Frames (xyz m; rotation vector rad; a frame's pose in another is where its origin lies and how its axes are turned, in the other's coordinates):
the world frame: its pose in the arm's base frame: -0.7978 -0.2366 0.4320 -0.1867 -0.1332 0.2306
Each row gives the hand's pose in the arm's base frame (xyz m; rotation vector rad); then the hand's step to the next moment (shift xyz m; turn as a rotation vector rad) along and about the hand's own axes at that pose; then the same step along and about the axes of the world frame.
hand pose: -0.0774 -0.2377 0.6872 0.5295 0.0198 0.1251
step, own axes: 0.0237 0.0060 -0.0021 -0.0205 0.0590 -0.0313
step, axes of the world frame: 0.0243 0.0036 -0.0004 -0.0122 0.0665 0.0175
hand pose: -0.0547 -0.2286 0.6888 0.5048 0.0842 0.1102
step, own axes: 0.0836 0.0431 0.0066 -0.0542 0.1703 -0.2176
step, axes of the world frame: 0.0902 0.0214 0.0171 -0.0411 0.2747 -0.0461
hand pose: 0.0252 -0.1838 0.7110 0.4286 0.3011 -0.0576
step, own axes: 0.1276 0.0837 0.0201 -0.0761 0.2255 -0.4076
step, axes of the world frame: 0.1501 0.0338 0.0031 -0.0895 0.4397 -0.1465
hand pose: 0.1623 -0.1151 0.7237 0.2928 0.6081 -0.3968
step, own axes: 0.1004 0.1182 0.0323 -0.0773 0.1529 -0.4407
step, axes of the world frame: 0.1520 0.0349 -0.0280 -0.1532 0.4083 -0.1828
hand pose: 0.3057 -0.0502 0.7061 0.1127 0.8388 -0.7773
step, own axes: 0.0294 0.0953 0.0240 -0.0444 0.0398 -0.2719
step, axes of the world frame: 0.0946 0.0265 -0.0296 -0.1368 0.2180 -0.1060
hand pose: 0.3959 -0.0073 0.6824 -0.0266 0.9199 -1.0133
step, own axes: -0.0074 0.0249 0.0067 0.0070 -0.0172 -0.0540
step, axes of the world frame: 0.0240 0.0120 -0.0016 -0.0475 0.0218 -0.0229
